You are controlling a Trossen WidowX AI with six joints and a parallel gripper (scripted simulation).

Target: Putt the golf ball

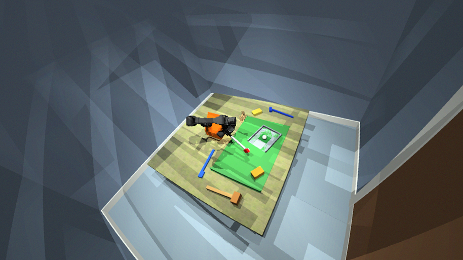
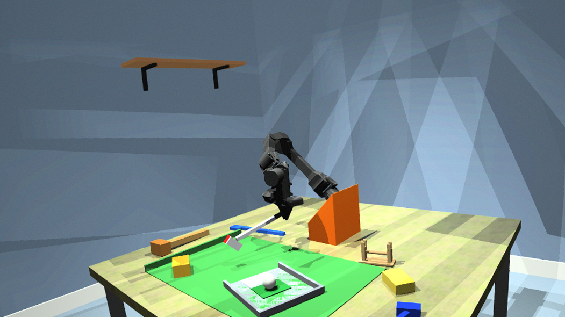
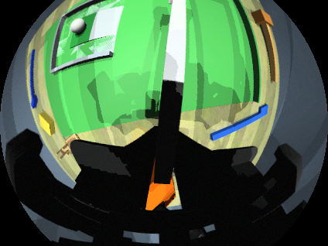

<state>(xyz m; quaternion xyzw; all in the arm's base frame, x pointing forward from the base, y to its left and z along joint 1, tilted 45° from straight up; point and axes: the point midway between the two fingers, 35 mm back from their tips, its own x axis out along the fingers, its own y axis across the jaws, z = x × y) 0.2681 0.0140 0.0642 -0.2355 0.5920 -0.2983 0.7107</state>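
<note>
My gripper tip is 120 mm short of the red putter and 20 mm to the left of it. The rest, counted from my gripper tip: wooden rack: 350 mm to the left, 100 mm behind, 90 mm below; then grey frame: 250 mm ahead, 230 mm to the left, 120 mm below; then white golf ball: 260 mm ahead, 200 mm to the left, 100 mm below.
</note>
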